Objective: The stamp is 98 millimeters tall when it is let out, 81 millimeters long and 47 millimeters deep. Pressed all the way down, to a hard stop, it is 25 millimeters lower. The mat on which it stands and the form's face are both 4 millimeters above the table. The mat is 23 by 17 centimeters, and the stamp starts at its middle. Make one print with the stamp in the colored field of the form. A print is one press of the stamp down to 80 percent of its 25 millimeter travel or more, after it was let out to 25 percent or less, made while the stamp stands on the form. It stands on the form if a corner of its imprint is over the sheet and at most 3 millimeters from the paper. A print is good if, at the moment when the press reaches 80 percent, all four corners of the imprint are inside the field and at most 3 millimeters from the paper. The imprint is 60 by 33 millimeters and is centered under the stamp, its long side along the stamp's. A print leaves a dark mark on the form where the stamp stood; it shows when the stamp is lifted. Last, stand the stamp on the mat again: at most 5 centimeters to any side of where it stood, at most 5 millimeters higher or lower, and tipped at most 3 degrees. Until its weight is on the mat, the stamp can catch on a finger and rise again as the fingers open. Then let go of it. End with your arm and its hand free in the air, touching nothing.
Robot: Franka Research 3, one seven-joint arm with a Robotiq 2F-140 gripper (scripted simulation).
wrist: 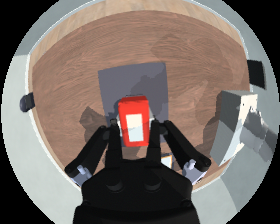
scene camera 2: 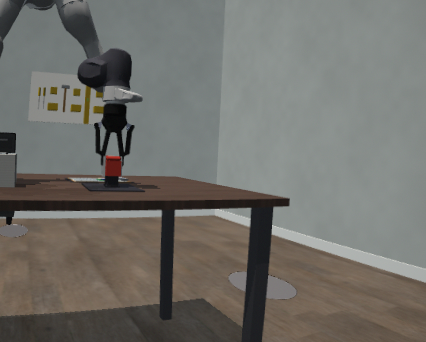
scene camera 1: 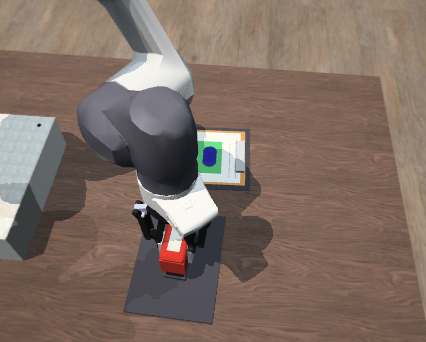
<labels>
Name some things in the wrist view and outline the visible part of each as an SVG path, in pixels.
My gripper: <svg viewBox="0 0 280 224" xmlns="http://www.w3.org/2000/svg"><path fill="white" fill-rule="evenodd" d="M212 162L208 157L198 152L171 121L165 120L164 123L160 123L152 114L150 108L150 134L146 158L137 160L123 159L120 138L122 130L118 114L116 119L110 120L110 127L106 128L105 125L102 125L96 130L78 156L64 169L72 181L81 187L83 198L82 204L75 208L72 224L200 224L196 208L191 201L193 184L203 178ZM108 144L108 150L106 150L105 167L93 175ZM160 135L163 135L182 170L182 175L161 163Z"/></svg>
A red stamp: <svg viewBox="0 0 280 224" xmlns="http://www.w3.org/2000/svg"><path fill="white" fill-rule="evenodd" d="M143 94L127 95L119 102L118 112L124 145L127 147L148 145L150 131L149 105L146 96L143 96Z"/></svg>
</labels>
